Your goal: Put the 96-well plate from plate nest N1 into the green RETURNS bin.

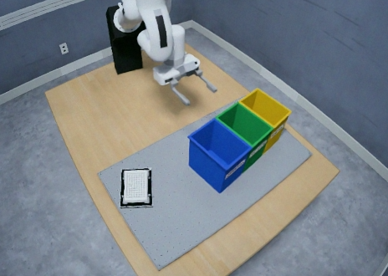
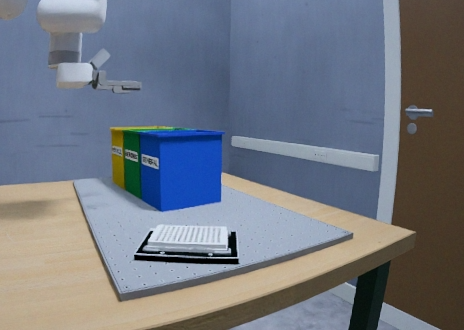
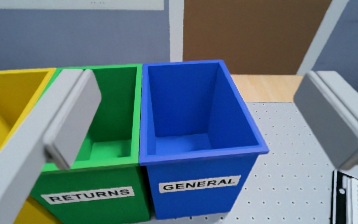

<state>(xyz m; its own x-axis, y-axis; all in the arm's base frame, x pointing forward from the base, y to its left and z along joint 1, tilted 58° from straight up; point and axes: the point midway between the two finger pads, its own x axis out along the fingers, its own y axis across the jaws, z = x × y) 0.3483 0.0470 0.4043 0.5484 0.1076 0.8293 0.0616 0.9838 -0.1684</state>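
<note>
Now: the white 96-well plate 30 cm to the right of my hand and 27 cm below it. The rest, counted from my hand: blue bin: 14 cm ahead, 2 cm to the right, 20 cm below; then yellow bin: 14 cm ahead, 24 cm to the left, 20 cm below; then green bin: 14 cm ahead, 11 cm to the left, 20 cm below.
</note>
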